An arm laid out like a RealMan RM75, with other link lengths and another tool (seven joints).
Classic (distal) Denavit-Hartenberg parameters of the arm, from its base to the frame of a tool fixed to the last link. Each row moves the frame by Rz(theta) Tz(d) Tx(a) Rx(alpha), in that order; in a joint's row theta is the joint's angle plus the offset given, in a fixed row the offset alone. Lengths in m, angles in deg.
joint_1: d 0.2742  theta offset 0  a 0  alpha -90
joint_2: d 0  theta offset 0  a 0  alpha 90
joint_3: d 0.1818  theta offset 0  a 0  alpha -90
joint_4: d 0  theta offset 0  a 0  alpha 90
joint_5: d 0.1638  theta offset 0  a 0  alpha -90
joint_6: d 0  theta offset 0  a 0  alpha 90
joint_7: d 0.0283  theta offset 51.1  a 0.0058  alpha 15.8
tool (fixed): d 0.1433  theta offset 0  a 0  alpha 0
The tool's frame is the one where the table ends.
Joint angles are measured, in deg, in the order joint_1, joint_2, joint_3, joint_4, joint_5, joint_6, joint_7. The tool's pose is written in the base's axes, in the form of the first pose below.
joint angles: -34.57 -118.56 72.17 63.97 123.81 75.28 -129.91
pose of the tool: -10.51, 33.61, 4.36, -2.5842, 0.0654, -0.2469
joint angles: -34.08 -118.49 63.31 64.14 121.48 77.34 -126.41
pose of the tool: -10.78, 34.57, 7.21, -2.4830, -0.0084, -0.2271
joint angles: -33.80 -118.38 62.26 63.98 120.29 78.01 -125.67
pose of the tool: -10.77, 34.51, 7.54, -2.4745, -0.0309, -0.2280
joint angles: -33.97 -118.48 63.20 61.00 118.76 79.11 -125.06
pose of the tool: -11.00, 33.81, 6.32, -2.5284, -0.0680, -0.2119
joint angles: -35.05 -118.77 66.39 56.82 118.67 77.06 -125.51
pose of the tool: -11.39, 33.44, 4.37, -2.5826, -0.0641, -0.1832
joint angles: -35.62 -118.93 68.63 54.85 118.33 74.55 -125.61
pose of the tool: -11.51, 33.49, 3.45, -2.5909, -0.0525, -0.1764
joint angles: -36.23 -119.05 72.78 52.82 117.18 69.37 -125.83
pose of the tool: -11.46, 33.84, 2.37, -2.5768, -0.0278, -0.1785
